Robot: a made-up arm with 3 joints. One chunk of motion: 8 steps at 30 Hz.
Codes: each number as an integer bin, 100 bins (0 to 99) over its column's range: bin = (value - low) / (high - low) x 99, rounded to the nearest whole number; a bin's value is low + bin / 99 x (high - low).
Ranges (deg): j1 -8..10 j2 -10..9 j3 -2..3
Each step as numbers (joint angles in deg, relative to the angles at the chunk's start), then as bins.
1 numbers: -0.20 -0.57 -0.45
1 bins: 43 49 31
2 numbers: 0.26 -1.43 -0.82
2 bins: 45 45 23
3 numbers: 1.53 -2.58 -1.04
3 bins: 52 39 19
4 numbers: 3.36 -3.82 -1.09
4 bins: 62 32 18
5 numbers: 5.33 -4.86 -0.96
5 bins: 73 27 21
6 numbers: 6.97 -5.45 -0.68
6 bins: 82 24 26
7 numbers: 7.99 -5.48 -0.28
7 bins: 88 24 34
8 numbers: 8.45 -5.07 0.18
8 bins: 90 26 43
